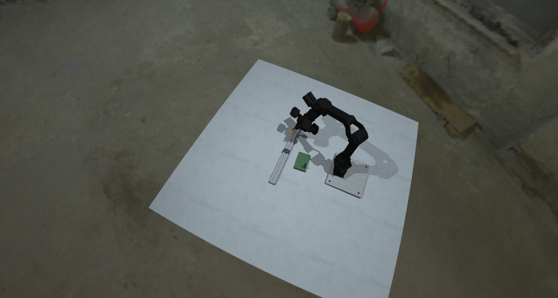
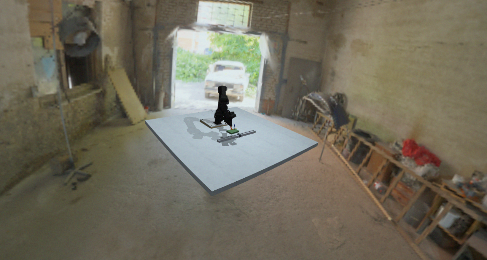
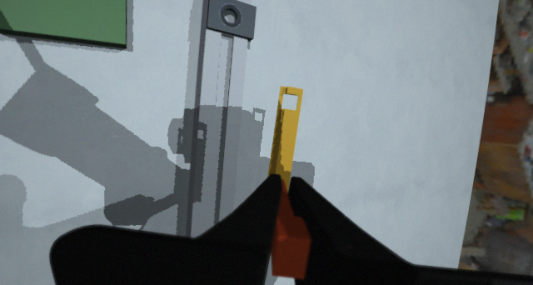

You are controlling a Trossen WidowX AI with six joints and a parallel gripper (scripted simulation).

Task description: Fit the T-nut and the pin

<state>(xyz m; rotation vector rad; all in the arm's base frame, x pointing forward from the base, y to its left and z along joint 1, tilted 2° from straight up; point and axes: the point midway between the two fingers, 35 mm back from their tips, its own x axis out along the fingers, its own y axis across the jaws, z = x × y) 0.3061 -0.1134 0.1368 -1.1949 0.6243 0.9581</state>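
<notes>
The aluminum rail is 100 mm to the left of my gripper tip and 100 mm below it. Round my gripper tip: brass T-nut: 20 mm to the left; green tray: 140 mm to the left, 120 mm behind, 110 mm below; blue pin: 160 mm to the left, 130 mm behind, 90 mm below.
</notes>
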